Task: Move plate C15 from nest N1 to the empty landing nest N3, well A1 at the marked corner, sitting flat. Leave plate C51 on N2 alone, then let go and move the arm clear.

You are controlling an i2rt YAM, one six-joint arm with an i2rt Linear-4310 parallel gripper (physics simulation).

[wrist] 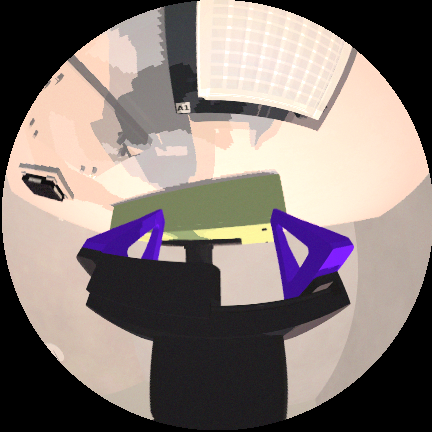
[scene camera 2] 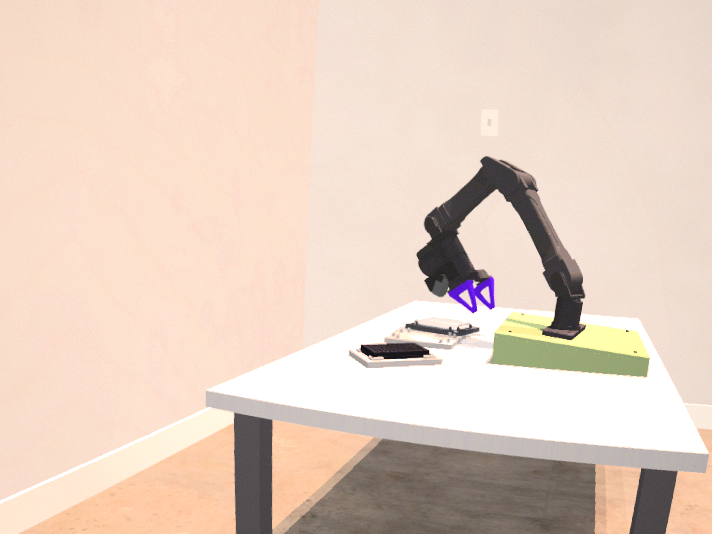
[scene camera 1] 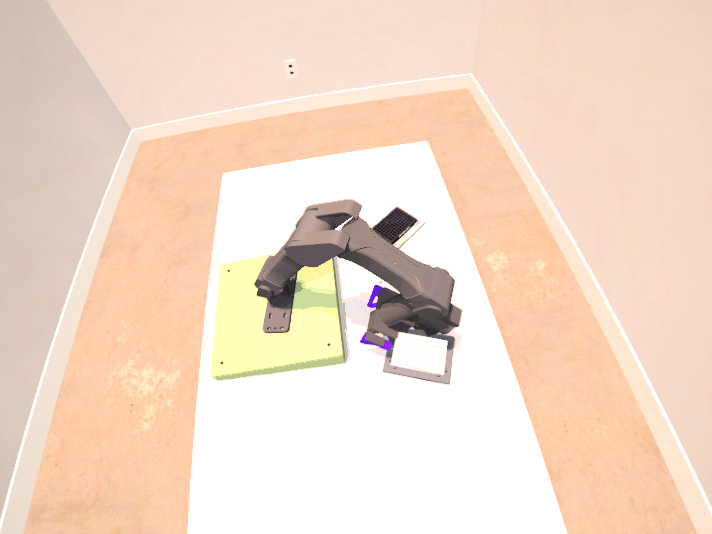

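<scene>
A white plate (scene camera 1: 419,353) (scene camera 2: 441,323) (wrist: 265,55) lies in a dark nest (scene camera 1: 416,376) (scene camera 2: 474,329) (wrist: 220,106) with an A1 label (wrist: 183,108) at one corner. A black plate (scene camera 1: 395,224) (scene camera 2: 394,350) (wrist: 42,187) lies in a white nest (scene camera 1: 411,234) (scene camera 2: 402,363). A pale nest with pegs (scene camera 2: 425,339) (wrist: 60,130) stands between them with no plate on it; the arm mostly hides it in scene camera 1. Plate and nest numbers cannot be read. My gripper (scene camera 1: 374,319) (scene camera 2: 483,309) (wrist: 217,214) is open and empty, above the table between the dark nest and the green base.
The arm stands on a green base block (scene camera 1: 247,321) (scene camera 2: 575,356) (wrist: 200,205) on the white table (scene camera 1: 345,448) (scene camera 2: 460,402). The wrist is close to the dark nest in scene camera 1. Walls stand beyond the table.
</scene>
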